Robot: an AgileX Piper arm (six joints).
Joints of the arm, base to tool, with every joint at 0 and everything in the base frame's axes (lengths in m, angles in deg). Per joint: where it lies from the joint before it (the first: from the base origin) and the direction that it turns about. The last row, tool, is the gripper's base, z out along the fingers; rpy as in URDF.
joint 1: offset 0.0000 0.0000 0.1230 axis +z
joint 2: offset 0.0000 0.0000 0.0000 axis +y
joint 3: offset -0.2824 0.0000 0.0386 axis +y
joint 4: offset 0.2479 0.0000 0.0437 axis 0.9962 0 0.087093
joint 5: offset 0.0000 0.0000 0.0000 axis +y
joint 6: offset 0.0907 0.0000 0.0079 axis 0.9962 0 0.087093
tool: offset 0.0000 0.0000 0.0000 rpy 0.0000 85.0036 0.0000
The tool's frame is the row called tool.
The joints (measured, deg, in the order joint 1, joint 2, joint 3, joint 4, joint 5, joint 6), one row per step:
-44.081, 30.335, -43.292, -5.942, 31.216, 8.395
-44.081, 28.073, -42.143, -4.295, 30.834, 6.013
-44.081, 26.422, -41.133, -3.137, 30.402, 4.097
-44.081, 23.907, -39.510, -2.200, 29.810, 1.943
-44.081, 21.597, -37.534, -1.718, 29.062, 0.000
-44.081, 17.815, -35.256, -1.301, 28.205, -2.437
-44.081, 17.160, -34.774, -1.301, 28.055, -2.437
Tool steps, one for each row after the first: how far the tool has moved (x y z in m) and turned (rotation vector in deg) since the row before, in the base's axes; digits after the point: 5 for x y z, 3 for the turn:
-0.00490, 0.00668, -0.00230, -1.518, -0.456, 1.067
-0.00329, 0.00454, -0.00255, -1.273, -0.171, 0.782
-0.00524, 0.00616, -0.00466, -1.896, -0.159, 0.720
-0.00418, 0.00462, -0.00689, -1.792, 0.275, 0.487
-0.00780, 0.00804, -0.00707, -3.086, -0.254, 0.469
-0.00121, 0.00118, -0.00176, -0.226, -0.231, 0.003

